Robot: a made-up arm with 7 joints.
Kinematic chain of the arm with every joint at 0, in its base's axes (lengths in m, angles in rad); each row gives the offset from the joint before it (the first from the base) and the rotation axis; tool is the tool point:
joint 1: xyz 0 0.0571 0 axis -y
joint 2: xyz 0 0.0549 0 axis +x
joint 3: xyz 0 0 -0.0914 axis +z
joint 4: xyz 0 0 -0.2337 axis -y
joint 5: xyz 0 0 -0.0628 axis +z
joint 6: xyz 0 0 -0.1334 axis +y
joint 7: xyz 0 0 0 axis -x
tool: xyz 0 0 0
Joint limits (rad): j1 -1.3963..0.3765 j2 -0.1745..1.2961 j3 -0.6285..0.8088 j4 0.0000..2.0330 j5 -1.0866..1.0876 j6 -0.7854..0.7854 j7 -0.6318..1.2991
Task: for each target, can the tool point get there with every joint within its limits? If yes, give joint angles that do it. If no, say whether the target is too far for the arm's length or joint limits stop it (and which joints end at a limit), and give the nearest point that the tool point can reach.
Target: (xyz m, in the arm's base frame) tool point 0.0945 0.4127 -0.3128
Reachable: yes | joints -0.1535 0.5334 0.6580 1.1422 0.7721 0.6157 0.4469
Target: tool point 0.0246 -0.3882 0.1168
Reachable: no: joint limits stop it (at a limit: joint 1, joint 2, joint 3, joint 4) | nearest point 0.2115 -0.0309 -0.1487 | short by 0.483 m
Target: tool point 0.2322 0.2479 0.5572
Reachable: no: too far | nearest point 0.0915 0.3752 0.0984 | short by 0.497 m
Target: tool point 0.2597 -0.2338 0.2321
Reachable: no: joint limits stop it (at a limit: joint 1, joint 2, joint 3, joint 4) | nearest point 0.2115 -0.0309 -0.1487 | short by 0.434 m
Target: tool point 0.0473 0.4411 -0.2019
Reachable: yes | joints -0.9189 1.1683 0.2622 1.5147 -0.4142 -0.3463 0.3868
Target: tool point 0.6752 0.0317 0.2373
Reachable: no: too far | nearest point 0.2592 0.0495 -0.1619 | short by 0.577 m
